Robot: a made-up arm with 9 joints. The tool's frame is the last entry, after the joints.
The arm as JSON. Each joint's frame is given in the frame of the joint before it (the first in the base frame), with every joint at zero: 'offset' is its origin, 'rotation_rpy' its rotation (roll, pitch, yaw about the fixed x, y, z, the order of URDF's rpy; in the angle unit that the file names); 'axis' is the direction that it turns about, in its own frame. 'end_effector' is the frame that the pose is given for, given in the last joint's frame.
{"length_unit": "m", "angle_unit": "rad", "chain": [
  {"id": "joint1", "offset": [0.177, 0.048, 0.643], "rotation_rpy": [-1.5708, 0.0, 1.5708], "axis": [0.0, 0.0, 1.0]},
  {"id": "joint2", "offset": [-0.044, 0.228, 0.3], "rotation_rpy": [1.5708, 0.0, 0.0], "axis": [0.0, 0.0, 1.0]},
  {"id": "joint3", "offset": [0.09, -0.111, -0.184], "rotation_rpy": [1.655, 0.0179, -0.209], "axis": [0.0, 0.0, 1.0]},
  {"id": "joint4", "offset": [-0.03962, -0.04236, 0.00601], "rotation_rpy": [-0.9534, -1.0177, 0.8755], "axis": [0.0, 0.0, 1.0]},
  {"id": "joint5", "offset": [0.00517, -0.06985, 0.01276], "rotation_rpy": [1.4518, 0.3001, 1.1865], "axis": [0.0, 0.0, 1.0]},
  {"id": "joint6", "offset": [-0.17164, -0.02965, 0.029], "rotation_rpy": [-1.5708, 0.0, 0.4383], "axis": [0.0, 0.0, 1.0]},
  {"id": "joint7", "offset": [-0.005, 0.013, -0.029], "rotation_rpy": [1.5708, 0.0, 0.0], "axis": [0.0, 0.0, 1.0]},
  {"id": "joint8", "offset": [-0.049, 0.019, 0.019], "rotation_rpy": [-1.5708, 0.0, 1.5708], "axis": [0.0, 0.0, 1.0]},
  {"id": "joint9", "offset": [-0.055, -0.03, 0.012], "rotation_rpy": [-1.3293, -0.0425, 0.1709], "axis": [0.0, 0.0, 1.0]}
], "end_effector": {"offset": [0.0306, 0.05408, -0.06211], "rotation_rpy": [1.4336, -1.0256, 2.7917]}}
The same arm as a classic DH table. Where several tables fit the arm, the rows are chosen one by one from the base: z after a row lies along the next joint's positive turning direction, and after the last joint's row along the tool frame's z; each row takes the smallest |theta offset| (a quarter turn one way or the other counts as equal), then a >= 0, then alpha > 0; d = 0 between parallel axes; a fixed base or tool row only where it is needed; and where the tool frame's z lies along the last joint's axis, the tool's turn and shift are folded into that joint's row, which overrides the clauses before.
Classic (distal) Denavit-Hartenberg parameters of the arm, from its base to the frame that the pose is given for. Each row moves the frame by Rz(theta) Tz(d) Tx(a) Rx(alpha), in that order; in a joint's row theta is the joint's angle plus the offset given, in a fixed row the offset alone. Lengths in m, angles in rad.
base (fixed): theta_offset 1.5708; d 0.6430; a 0.0480; alpha -1.5708
joint1: theta_offset 0.0000; d 0.1230; a -0.0440; alpha 1.5708
joint2: theta_offset -0.2105; d -0.4044; a 0.1112; alpha 1.6550
joint3: theta_offset 1.4010; d 0.0856; a -0.0479; alpha -1.2618
joint4: theta_offset 0.1174; d 0.0439; a -0.0639; alpha 1.4572
joint5: theta_offset 0.1361; d 0.0579; a -0.1680; alpha -1.5708
joint6: theta_offset 0.0000; d 0.0170; a -0.0050; alpha 1.5708
joint7: theta_offset 1.5709; d 0.0060; a 0.0190; alpha -1.5708
joint8: theta_offset 0.1814; d 0.0658; a -0.0595; alpha -1.3295
joint9: theta_offset -0.5111; d -0.0867; a 0.0029; alpha -1.4998
tool (fixed): theta_offset -2.1118; d 0.0622; a 0.0000; alpha 0.0000

